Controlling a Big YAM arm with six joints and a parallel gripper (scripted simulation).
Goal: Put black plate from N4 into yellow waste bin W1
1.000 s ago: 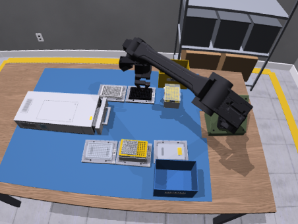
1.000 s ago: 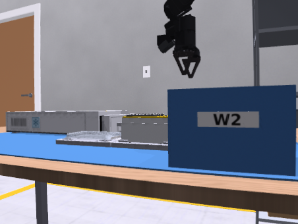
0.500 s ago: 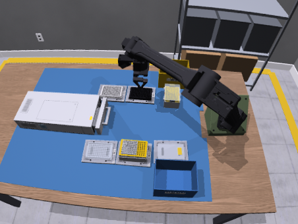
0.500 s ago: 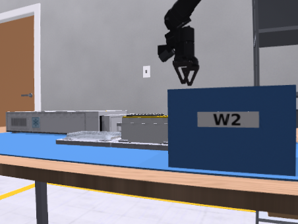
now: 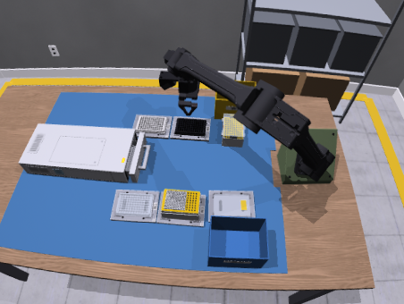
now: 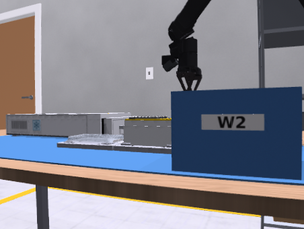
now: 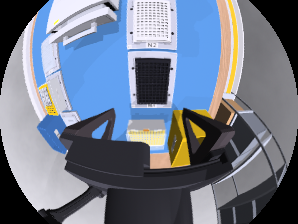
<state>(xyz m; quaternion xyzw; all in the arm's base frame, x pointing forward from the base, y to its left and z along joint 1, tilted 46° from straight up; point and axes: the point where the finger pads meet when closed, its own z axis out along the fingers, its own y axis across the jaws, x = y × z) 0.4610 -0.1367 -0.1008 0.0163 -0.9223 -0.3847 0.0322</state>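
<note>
Now: the black plate 1 cm to the right of my hand and 14 cm below it. The rest, counted from my hand: yellow waste bin W1: 19 cm behind, 15 cm to the right, 12 cm below; white plate: 17 cm ahead, 1 cm to the right, 14 cm below; nest: 1 cm to the right, 15 cm below.
</note>
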